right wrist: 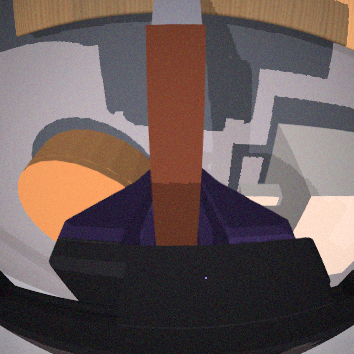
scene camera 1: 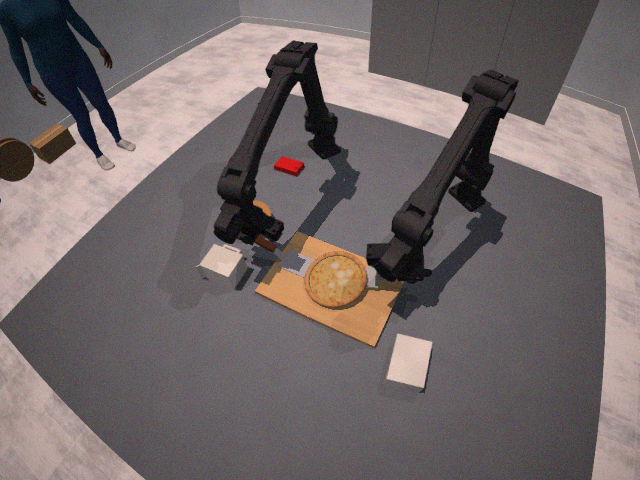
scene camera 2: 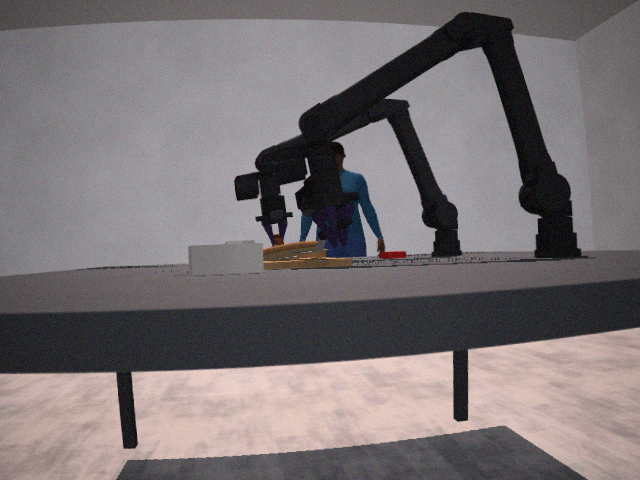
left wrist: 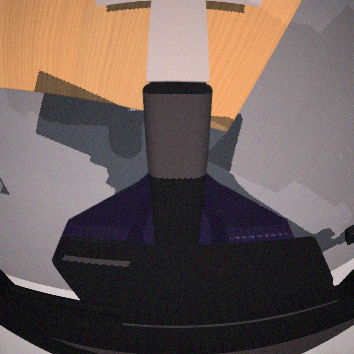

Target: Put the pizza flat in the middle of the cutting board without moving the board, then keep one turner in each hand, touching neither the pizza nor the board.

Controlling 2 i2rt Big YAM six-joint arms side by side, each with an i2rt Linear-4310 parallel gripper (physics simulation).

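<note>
The pizza (scene camera 1: 336, 279) (scene camera 2: 292, 248) is over the middle of the cutting board (scene camera 1: 284, 294) (scene camera 2: 338, 262) (left wrist: 60, 50) (right wrist: 75, 12). In scene camera 2 it is tilted, its right side raised off the board. My right gripper (right wrist: 176, 174) (scene camera 2: 278, 238) is shut on the brown handle of a turner (scene camera 1: 265, 242) (right wrist: 176, 100), whose blade meets the pizza's left edge in scene camera 1. My left gripper (left wrist: 176, 174) (scene camera 2: 338, 238) is shut on the dark handle of the other turner (left wrist: 177, 135), whose pale blade shows at the pizza's right edge. The blade ends are hidden by the pizza.
A white box with a handle (scene camera 1: 221, 263) (scene camera 2: 227, 258) (right wrist: 325, 165) stands left of the board. Another white box (scene camera 1: 410, 359) stands at its lower right. A round wooden block (scene camera 1: 262, 208) (right wrist: 70, 200) is beneath the right arm. A red box (scene camera 1: 289, 165) (scene camera 2: 392, 254) lies farther back.
</note>
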